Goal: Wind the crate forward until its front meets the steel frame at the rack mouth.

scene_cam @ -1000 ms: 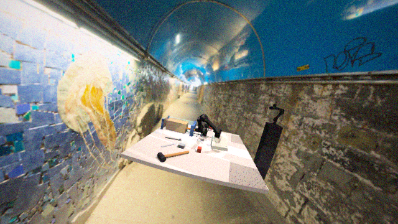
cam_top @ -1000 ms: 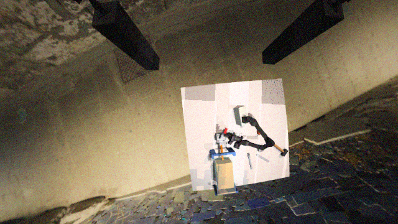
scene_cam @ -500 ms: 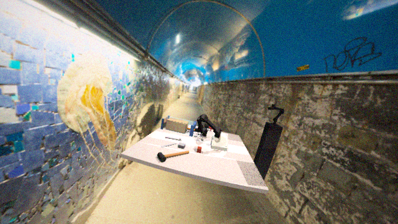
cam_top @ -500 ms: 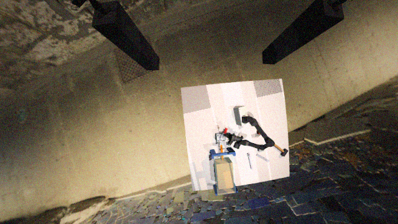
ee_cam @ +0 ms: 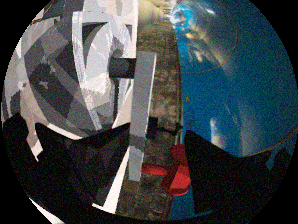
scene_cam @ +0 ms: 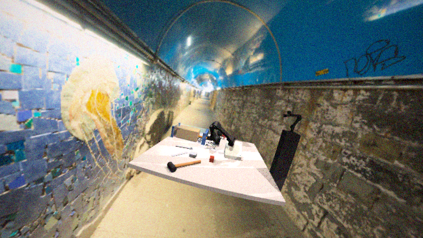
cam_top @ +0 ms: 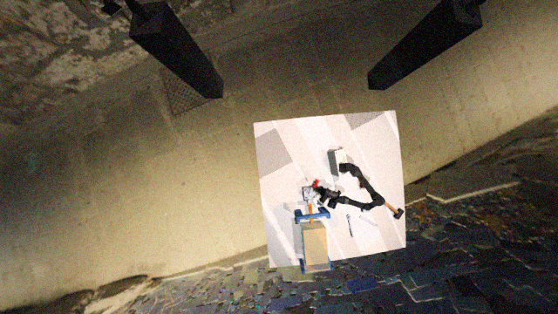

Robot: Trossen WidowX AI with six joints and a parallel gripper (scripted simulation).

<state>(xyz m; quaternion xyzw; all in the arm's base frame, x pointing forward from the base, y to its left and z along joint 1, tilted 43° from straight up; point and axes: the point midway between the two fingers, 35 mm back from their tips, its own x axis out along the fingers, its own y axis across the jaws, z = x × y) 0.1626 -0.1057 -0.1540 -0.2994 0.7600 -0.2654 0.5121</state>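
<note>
My gripper tip is now 1 cm past the winch handle, 1 cm to the right of it and 1 cm above it. Also, from my gripper tip: hand winch: 4 cm ahead, 2 cm to the right, 10 cm below; then blue steel frame: 21 cm ahead, 1 cm to the left, 2 cm below; then dark red knob: 4 cm behind, 2 cm to the left, 2 cm above.
</note>
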